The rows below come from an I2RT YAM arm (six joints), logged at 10 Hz.
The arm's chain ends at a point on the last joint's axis. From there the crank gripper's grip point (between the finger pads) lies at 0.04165 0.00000 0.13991 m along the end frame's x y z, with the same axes.
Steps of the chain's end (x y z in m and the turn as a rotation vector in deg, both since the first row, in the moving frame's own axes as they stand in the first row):
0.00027 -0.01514 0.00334 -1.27 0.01 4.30
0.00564 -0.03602 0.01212 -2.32 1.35 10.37
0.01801 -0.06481 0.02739 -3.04 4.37 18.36
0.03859 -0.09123 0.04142 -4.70 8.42 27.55
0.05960 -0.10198 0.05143 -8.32 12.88 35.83
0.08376 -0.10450 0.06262 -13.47 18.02 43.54
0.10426 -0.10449 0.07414 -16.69 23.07 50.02
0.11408 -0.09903 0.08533 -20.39 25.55 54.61
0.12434 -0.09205 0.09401 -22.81 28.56 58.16
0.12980 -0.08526 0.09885 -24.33 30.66 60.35
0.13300 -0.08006 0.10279 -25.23 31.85 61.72
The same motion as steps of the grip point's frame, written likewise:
0.00006 -0.00892 0.00326 -1.27 0.01 4.30
0.00771 -0.02262 0.01084 -2.32 1.35 10.37
0.02507 -0.04281 0.02332 -3.04 4.37 18.36
0.05042 -0.05648 0.03282 -4.70 8.42 27.55
0.07372 -0.05030 0.03613 -8.32 12.88 35.83
0.09759 -0.03327 0.03742 -13.47 18.02 43.54
0.11756 -0.01936 0.03931 -16.69 23.07 50.02
0.12224 -0.00302 0.04346 -20.39 25.55 54.61
0.12990 0.01178 0.04520 -22.81 28.56 58.16
0.13366 0.02332 0.04524 -24.33 30.66 60.35
0.13552 0.03122 0.04639 -25.23 31.85 61.72

